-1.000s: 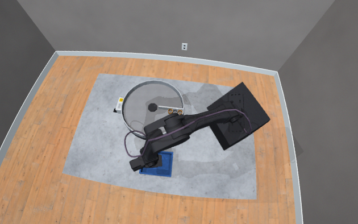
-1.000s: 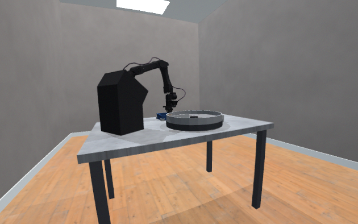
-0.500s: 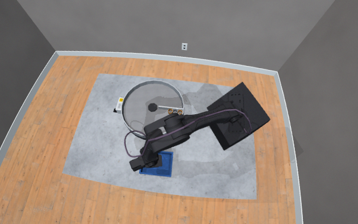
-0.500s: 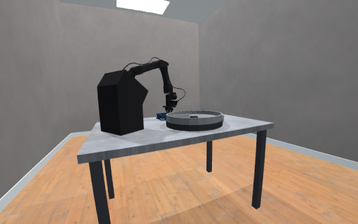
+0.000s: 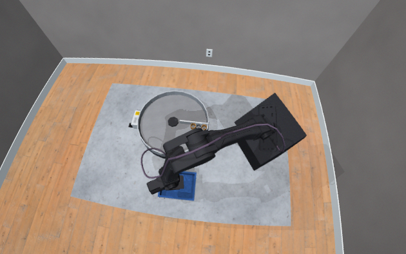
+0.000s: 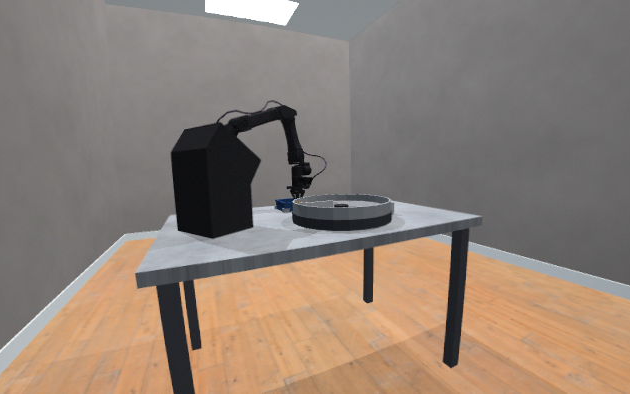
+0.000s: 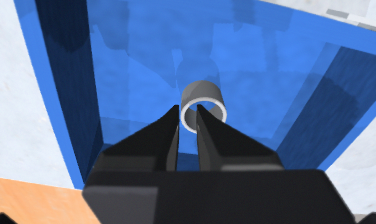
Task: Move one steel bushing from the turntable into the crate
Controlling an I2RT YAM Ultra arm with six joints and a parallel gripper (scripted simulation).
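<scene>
My hand is 10 mm past the blue crate and 10 mm above it. From my hand the other things lie so: round grey turntable: 350 mm to the right, 100 mm ahead, 20 mm above.
</scene>
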